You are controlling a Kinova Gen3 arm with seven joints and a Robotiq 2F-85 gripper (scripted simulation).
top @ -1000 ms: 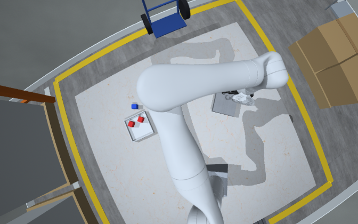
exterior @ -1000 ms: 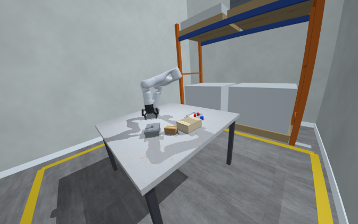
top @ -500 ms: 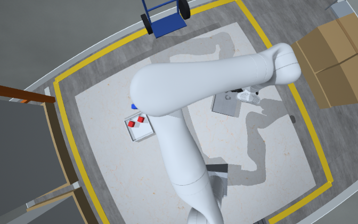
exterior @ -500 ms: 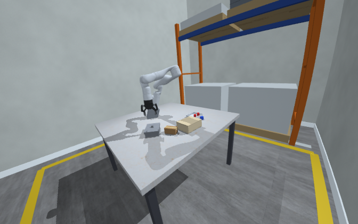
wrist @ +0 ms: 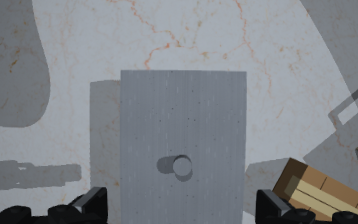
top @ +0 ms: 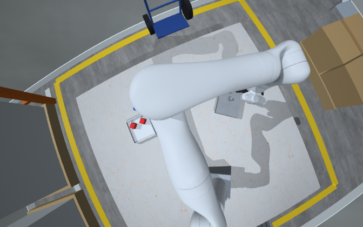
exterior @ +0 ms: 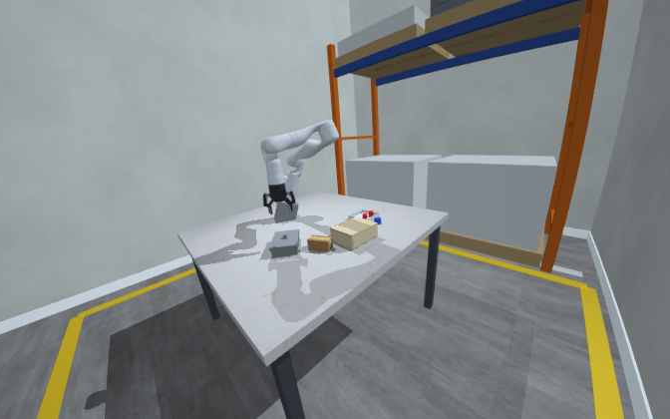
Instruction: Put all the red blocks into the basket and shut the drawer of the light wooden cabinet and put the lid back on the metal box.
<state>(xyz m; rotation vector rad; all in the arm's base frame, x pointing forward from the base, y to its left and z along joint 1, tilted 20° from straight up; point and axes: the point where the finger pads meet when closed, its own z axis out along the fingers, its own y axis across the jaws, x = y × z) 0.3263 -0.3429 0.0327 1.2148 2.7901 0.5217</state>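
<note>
My gripper is now 160 mm short of the cardboard box, 150 mm above it and 80 mm to the right of it. The rest, counted from my hand: light wooden cabinet (250 mm to the left, 240 mm ahead, 150 mm below); lid (140 mm below); drawer (250 mm to the left, 230 mm ahead, 150 mm below).
</note>
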